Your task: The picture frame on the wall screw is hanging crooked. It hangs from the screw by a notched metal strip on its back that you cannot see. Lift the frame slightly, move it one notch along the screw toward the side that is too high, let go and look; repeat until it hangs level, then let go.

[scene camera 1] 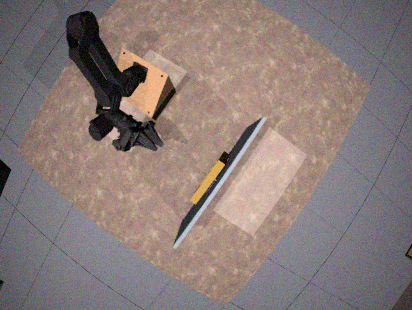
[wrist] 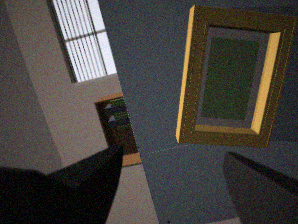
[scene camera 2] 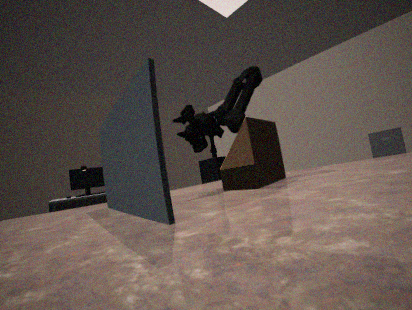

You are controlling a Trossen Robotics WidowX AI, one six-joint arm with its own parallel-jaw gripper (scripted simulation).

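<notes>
There is a picture frame [wrist: 232, 84] here, and I can see a blue-grey wall panel [scene camera 2: 135, 177] too. Scene camera 2 does not show the picture frame, which is hidden by the blue-grey wall panel. The same blue-grey wall panel [scene camera 1: 249, 133] is visible to me again, and so is the blue-grey wall panel [wrist: 148, 51]. As for myself, I find my gripper [scene camera 1: 159, 147], and I see my gripper [wrist: 173, 156] as well as my gripper [scene camera 2: 175, 127].
</notes>
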